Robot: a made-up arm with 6 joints.
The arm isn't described. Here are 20 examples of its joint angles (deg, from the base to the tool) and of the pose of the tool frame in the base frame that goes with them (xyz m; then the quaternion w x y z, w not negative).
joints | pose
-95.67 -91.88 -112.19 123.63 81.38 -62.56 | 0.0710 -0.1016 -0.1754 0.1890 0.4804 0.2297 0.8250
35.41 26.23 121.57 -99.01 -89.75 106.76 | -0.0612 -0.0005 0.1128 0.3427 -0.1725 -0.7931 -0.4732
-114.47 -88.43 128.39 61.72 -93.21 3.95 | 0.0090 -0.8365 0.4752 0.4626 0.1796 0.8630 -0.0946
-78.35 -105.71 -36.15 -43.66 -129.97 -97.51 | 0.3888 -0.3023 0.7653 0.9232 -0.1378 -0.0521 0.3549
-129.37 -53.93 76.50 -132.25 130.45 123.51 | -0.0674 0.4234 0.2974 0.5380 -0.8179 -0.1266 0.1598
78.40 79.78 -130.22 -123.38 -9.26 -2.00 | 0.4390 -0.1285 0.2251 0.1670 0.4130 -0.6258 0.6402
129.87 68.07 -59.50 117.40 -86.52 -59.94 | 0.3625 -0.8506 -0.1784 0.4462 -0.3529 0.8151 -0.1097
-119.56 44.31 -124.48 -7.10 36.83 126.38 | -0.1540 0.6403 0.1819 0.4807 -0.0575 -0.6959 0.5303
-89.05 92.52 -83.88 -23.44 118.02 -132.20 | 0.0517 0.6320 0.8734 0.4004 -0.4515 -0.3608 0.7111
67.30 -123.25 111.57 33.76 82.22 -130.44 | 0.3577 0.6357 -0.2316 0.0216 0.8511 -0.2700 -0.4497
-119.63 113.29 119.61 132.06 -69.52 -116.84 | -0.2982 0.6201 0.3541 0.3088 -0.3739 -0.8120 0.3250
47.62 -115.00 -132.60 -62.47 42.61 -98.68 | -0.3051 -0.0174 -0.5163 0.4037 0.5369 0.6197 0.4058
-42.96 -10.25 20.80 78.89 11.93 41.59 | -0.5348 -0.2856 0.5365 0.7387 -0.0416 0.6236 0.2524
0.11 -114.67 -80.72 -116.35 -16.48 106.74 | -0.2139 -0.1193 0.0381 0.2241 0.9557 -0.1469 0.1216
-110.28 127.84 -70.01 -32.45 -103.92 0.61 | 0.1126 0.5413 0.8307 0.5490 -0.1267 0.3628 -0.7423
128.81 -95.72 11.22 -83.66 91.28 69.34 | -0.0252 0.1012 0.0858 0.5123 0.2657 0.2193 -0.7867
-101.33 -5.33 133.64 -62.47 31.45 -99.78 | -0.4362 0.3982 -0.2328 0.3814 0.3457 -0.2598 -0.8170
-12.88 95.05 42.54 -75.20 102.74 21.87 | -0.0163 0.1406 0.5076 0.5328 -0.6766 0.5065 -0.0422
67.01 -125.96 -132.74 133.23 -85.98 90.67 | 0.2691 0.4588 0.2355 0.1648 0.3044 -0.4378 -0.8298
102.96 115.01 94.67 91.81 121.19 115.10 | 0.3425 -0.6693 -0.2691 0.5845 -0.3015 0.6806 -0.3229
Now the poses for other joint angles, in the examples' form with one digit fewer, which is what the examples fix.
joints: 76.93 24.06 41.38 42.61 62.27 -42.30
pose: -0.569 -0.651 -0.113 0.863 0.370 0.278 0.204
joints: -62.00 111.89 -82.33 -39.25 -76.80 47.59
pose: 0.294 -0.238 0.732 0.648 0.227 0.724 0.075
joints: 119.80 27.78 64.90 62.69 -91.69 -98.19
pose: -0.814 -0.186 -0.552 0.200 0.126 -0.682 -0.692
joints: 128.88 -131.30 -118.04 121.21 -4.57 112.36
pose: 0.195 0.190 0.384 0.155 0.864 -0.229 -0.421
